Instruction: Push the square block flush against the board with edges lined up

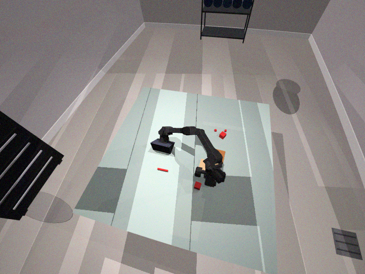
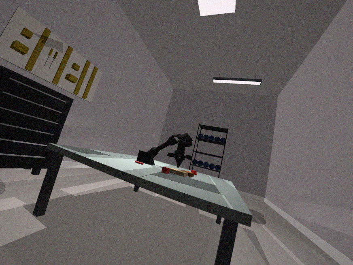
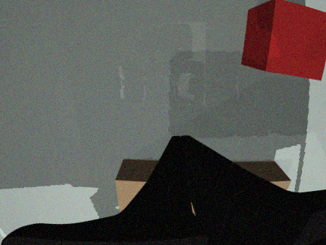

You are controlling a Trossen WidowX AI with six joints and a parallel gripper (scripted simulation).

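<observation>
The tan board is 2 cm behind my gripper tip, 10 cm to the left of it and 4 cm below it. Round my gripper tip: flat red bar (35 cm behind, 2 cm to the left, 5 cm below); then brown square block (3 cm ahead, 21 cm to the left, 4 cm below).
</observation>
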